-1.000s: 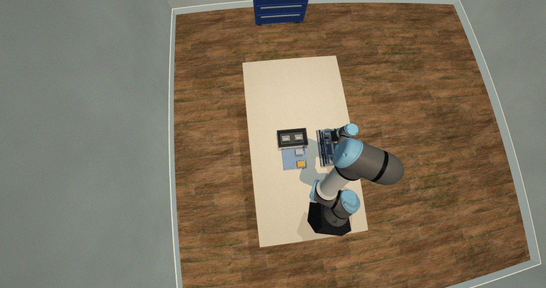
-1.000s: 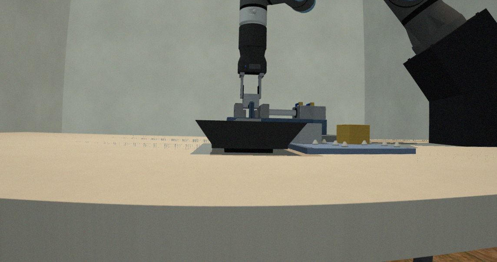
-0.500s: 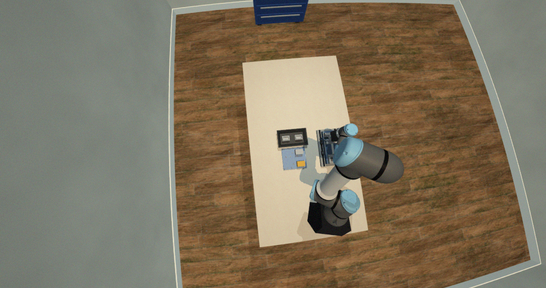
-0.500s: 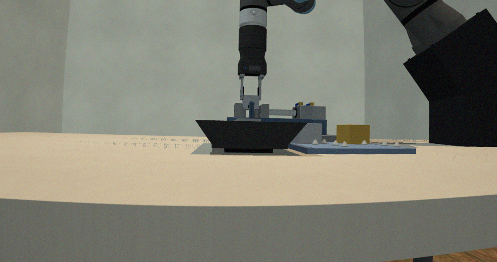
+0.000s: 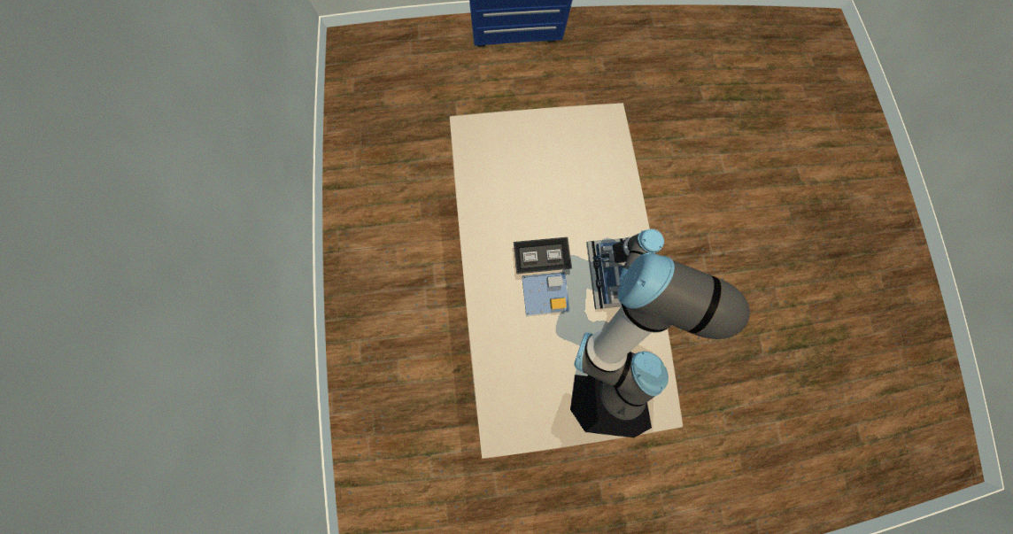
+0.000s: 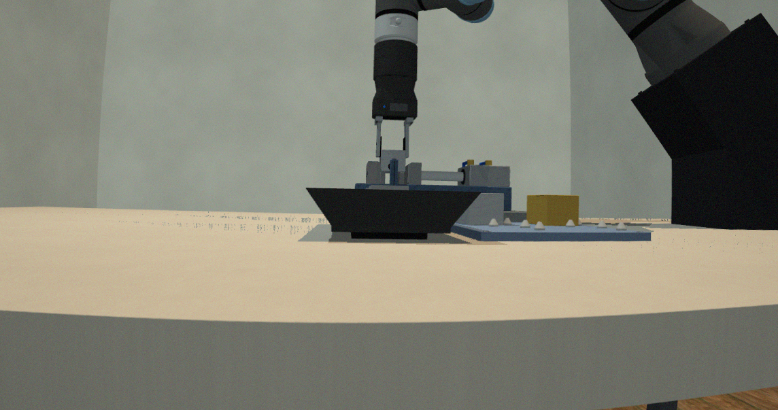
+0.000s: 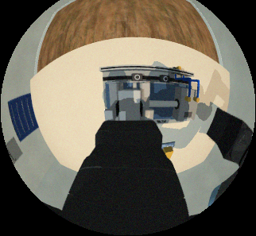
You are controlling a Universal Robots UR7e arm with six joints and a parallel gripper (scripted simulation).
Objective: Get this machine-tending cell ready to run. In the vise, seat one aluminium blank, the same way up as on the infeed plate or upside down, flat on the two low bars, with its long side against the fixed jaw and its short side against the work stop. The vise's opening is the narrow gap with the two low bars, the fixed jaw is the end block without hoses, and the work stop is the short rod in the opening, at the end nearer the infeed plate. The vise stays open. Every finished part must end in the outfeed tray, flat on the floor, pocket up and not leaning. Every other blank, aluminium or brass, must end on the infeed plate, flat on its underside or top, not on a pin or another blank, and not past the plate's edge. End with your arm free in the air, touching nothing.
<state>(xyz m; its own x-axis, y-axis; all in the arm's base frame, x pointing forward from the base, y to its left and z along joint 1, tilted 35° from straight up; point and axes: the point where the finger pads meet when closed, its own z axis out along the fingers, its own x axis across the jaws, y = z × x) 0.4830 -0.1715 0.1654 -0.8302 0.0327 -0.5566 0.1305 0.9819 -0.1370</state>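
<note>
Right now my hand is 9 cm above the vise, 6 cm past it and 2 cm to the right of it. The rest, counted from my hand: hose end block (16 cm behind, 5 cm below, 3 cm to the left); brass blank (28 cm to the left, 13 cm behind, 10 cm below).
</note>
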